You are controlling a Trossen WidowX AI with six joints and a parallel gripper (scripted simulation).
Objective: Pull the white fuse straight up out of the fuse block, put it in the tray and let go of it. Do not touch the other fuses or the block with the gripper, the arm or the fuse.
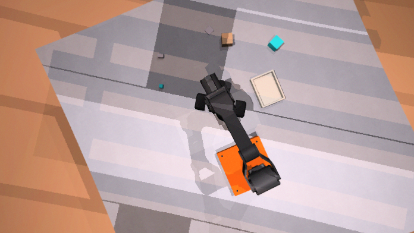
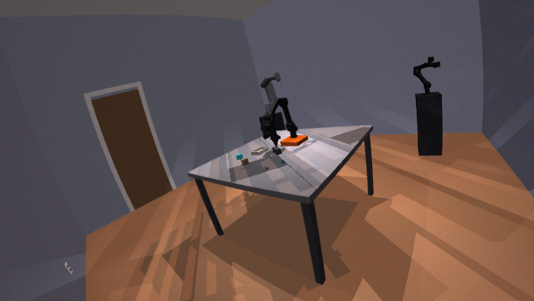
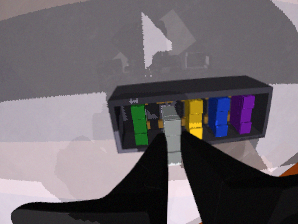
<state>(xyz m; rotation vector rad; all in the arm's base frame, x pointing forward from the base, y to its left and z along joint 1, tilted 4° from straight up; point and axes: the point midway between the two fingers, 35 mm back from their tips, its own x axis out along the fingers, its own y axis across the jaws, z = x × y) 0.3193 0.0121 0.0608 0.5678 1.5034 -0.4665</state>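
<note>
The cream tray is 22 cm to the right of my gripper tip, 6 cm below it and 3 cm behind it. Round my gripper tip: teal cube 33 cm to the right, 13 cm ahead, 4 cm below; then tan cube 24 cm ahead, 16 cm to the right, 4 cm below; then white fuse 1 cm below.
</note>
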